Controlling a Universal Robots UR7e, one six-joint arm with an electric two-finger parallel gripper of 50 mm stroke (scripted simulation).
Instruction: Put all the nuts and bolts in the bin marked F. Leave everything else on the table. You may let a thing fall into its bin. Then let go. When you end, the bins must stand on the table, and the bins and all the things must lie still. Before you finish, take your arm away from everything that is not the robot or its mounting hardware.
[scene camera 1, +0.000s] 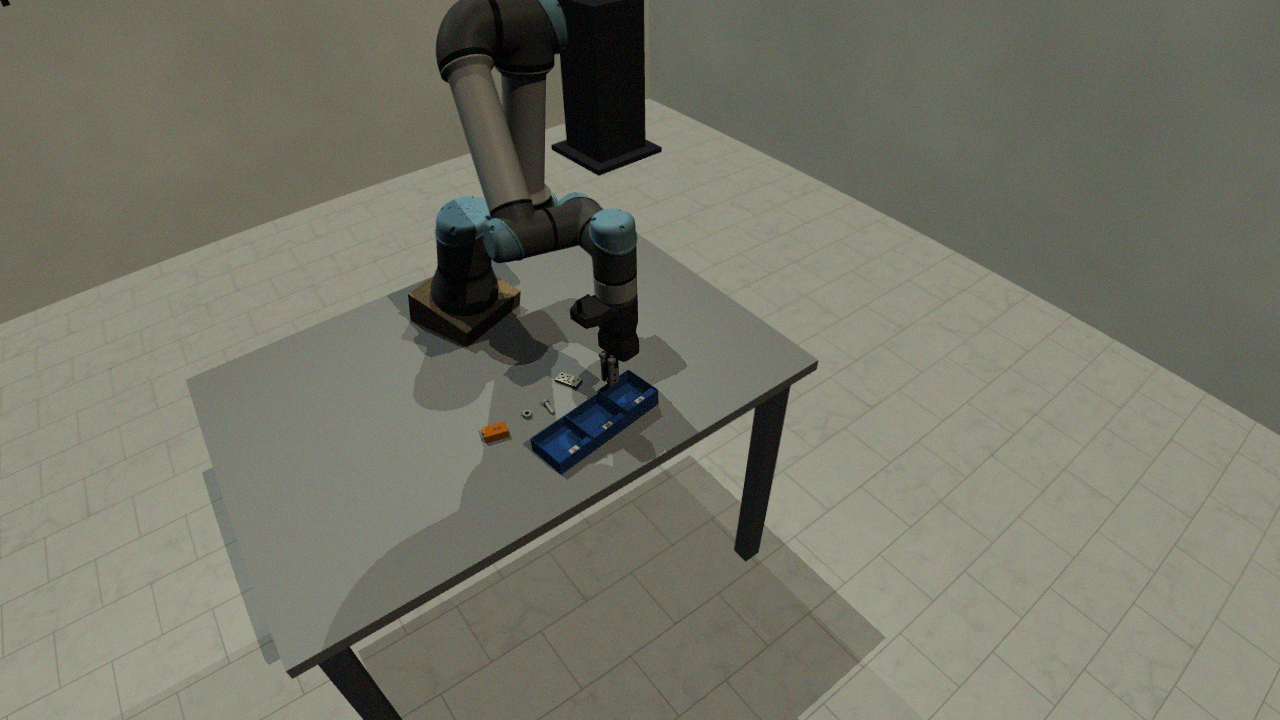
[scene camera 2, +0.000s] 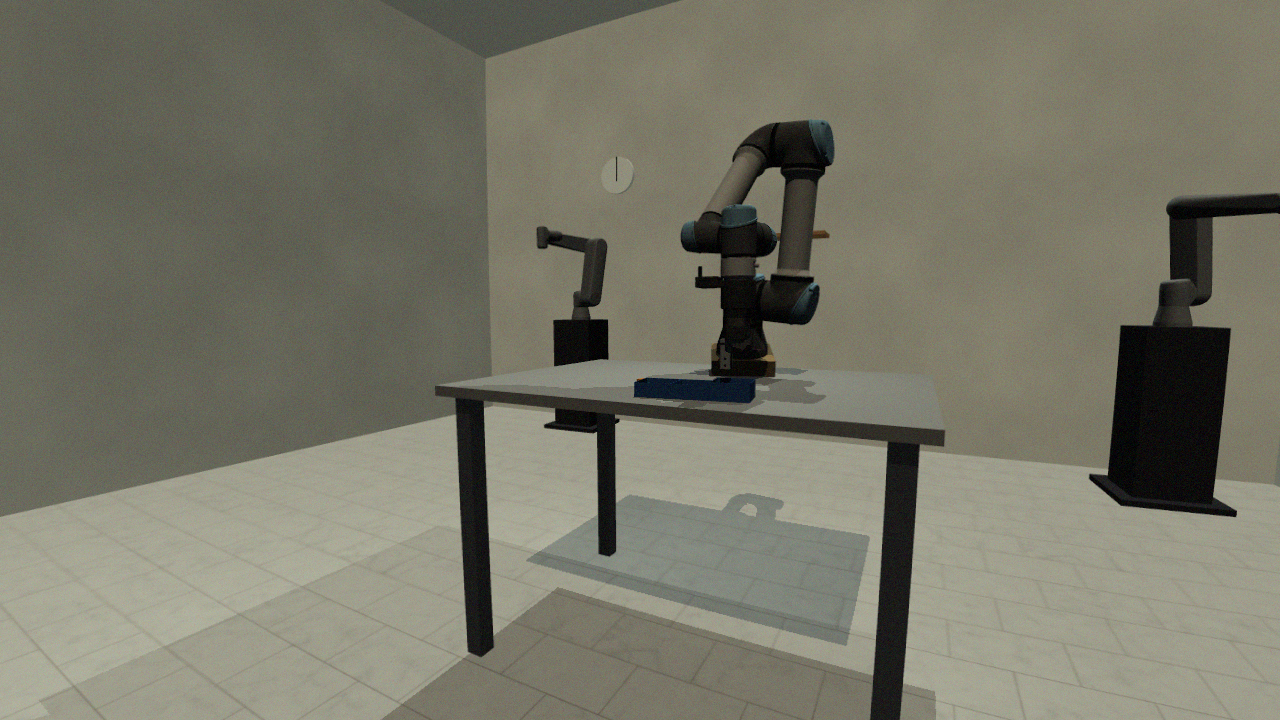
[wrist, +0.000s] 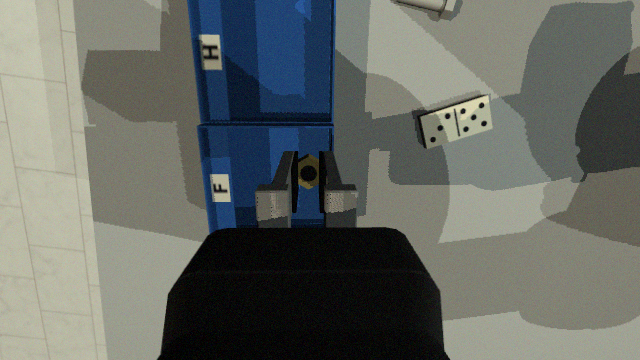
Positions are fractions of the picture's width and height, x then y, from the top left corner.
Observation:
In view: the gripper (scene camera 1: 0.48, 0.53) and a blue bin row (scene camera 1: 0.45, 0.60).
The blue bin row shows as well in scene camera 2 (scene camera 2: 0.58, 0.54) and in the wrist view (wrist: 0.41, 0.23). The gripper is seen too in the wrist view (wrist: 0.48, 0.47).

